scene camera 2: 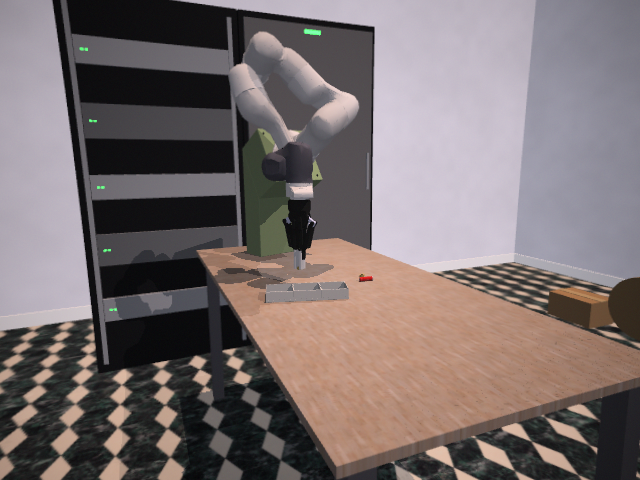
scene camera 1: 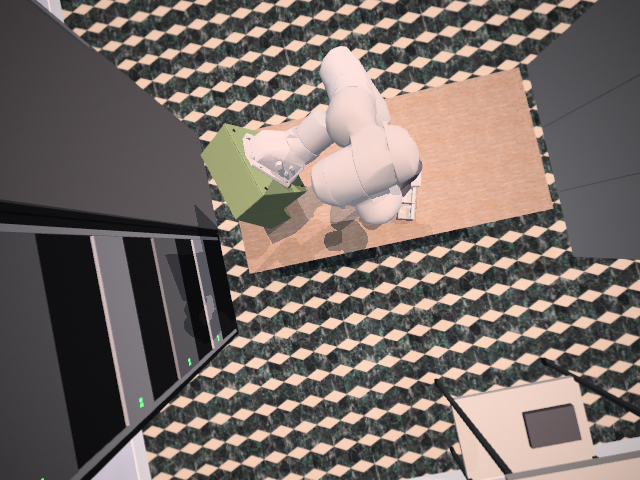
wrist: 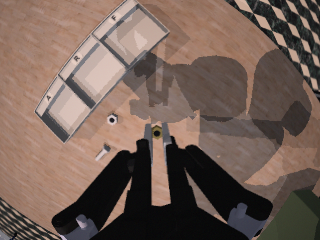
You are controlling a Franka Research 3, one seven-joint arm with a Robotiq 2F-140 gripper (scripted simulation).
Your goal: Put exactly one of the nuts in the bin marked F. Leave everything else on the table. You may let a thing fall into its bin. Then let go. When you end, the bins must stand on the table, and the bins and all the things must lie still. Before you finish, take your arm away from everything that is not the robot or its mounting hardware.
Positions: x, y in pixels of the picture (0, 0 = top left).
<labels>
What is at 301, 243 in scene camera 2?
My gripper.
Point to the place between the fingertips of my gripper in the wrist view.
156, 132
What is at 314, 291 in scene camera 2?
A grey three-compartment bin tray.
</labels>
